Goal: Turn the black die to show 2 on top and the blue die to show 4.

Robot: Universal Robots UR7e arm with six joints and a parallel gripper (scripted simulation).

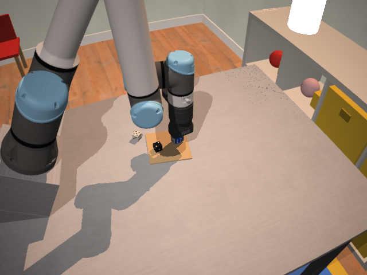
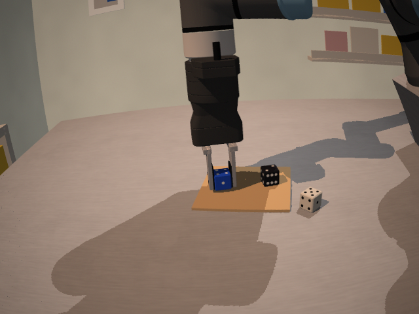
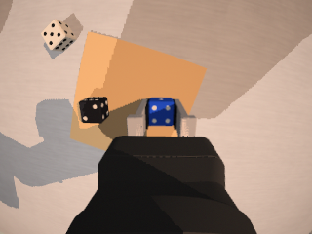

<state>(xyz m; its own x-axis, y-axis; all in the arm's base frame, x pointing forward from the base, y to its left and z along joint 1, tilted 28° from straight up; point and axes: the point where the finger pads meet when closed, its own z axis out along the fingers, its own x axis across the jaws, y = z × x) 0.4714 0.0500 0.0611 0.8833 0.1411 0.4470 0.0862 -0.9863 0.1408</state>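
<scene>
Now: the blue die 1 cm below my hand. From my hand the other things lie so: white die 12 cm behind, 7 cm to the left, 2 cm below; then black die 7 cm behind, 1 cm to the right, 1 cm below; then orange mat 4 cm behind, 3 cm below.
</scene>
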